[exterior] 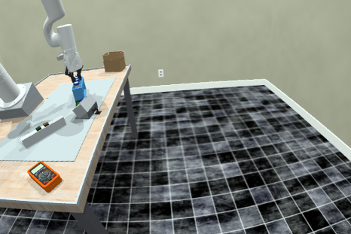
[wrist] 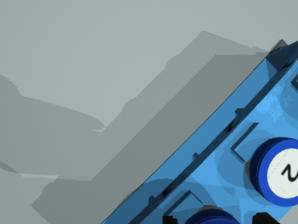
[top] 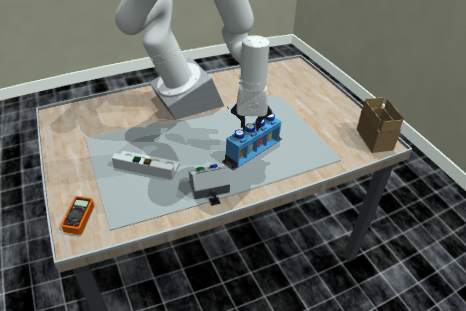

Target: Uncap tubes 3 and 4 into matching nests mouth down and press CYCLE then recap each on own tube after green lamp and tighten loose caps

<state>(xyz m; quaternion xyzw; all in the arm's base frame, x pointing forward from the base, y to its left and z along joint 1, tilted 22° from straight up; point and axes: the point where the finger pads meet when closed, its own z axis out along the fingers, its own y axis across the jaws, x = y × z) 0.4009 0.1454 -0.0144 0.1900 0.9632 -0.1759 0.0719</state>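
Now: the blue-and-white cap 50 mm to the right of my hand, 20 mm below it and 20 mm ahead of it. The rest, counted from my hand: green key 210 mm to the right, 90 mm ahead, 60 mm below; then blue key 170 mm to the right, 90 mm ahead, 60 mm below; then key housing 190 mm to the right, 110 mm ahead, 80 mm below.
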